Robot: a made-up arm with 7 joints.
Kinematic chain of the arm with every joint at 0, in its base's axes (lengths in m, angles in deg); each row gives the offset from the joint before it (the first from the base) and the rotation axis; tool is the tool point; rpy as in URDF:
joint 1: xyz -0.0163 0.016 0.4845 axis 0 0.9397 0.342
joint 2: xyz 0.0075 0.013 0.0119 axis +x
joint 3: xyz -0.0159 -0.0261 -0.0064 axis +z
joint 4: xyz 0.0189 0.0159 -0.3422 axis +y
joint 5: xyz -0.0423 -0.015 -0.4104 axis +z
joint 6: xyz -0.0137 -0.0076 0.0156 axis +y
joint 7: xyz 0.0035 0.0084 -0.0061 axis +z
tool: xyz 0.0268 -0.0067 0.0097 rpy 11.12 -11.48 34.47
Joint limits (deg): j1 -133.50..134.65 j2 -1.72..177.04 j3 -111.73..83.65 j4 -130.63..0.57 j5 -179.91..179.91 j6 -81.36..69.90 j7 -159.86..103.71
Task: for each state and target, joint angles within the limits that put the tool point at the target. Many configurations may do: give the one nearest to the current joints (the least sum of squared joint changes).
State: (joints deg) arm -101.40 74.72 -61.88 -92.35 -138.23 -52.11 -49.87
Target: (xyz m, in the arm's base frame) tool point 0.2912 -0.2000 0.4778
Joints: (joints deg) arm -87.70 53.03 -79.04 -130.63 -142.59 -54.46 -48.35
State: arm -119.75 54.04 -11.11 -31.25 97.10 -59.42 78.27
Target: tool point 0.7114 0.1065 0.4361
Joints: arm -81.56 27.98 -14.54 -13.84 97.17 -59.08 89.76
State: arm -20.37 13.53 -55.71 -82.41 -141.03 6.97 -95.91
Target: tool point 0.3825 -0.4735 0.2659
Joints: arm -76.59 -1.72 -83.59 -62.56 -133.35 16.41 -75.51
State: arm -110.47 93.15 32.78 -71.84 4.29 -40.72 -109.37
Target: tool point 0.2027 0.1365 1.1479
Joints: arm -131.69 50.29 8.99 -52.67 4.42 -43.14 -113.26
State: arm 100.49 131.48 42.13 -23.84 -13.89 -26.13 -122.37
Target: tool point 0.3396 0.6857 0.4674
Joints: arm 108.16 138.02 41.19 -31.77 -13.47 -26.44 -122.12
